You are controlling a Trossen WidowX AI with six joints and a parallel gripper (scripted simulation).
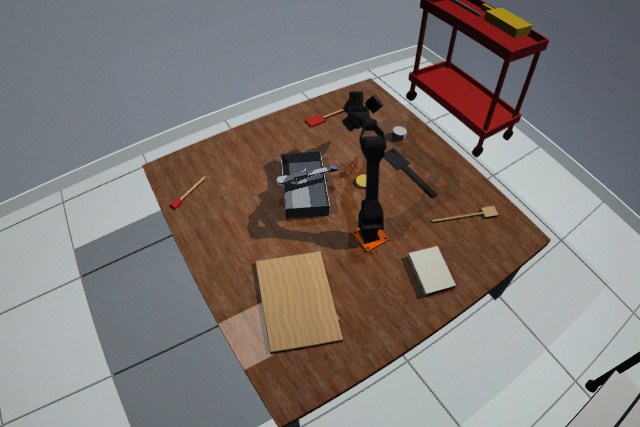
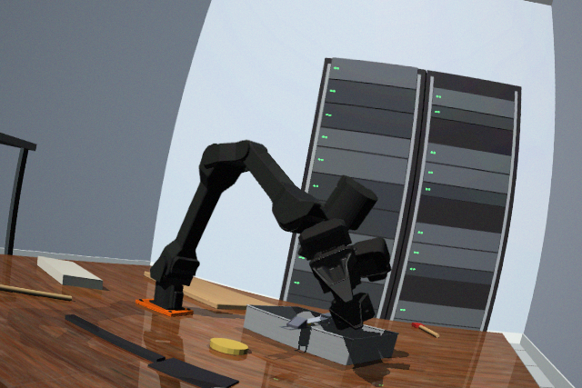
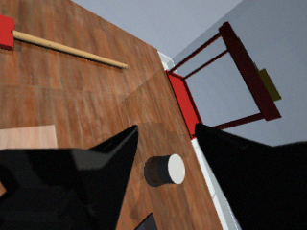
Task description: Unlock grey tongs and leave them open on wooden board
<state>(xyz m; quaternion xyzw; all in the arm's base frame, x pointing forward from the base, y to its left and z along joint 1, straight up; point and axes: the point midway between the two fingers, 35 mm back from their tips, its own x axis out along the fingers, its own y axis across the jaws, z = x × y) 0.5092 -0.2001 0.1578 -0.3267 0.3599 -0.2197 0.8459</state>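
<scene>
Now: gripper tip 22 cm past the grey roasting tin, 37 cm to the right of it and 12 cm above it. Round my gripper tip: red spatula (19 cm ahead, 11 cm to the left, 14 cm below); then black spatula (27 cm behind, 9 cm to the right, 15 cm below); then white cup (6 cm behind, 16 cm to the right, 13 cm below).
</scene>
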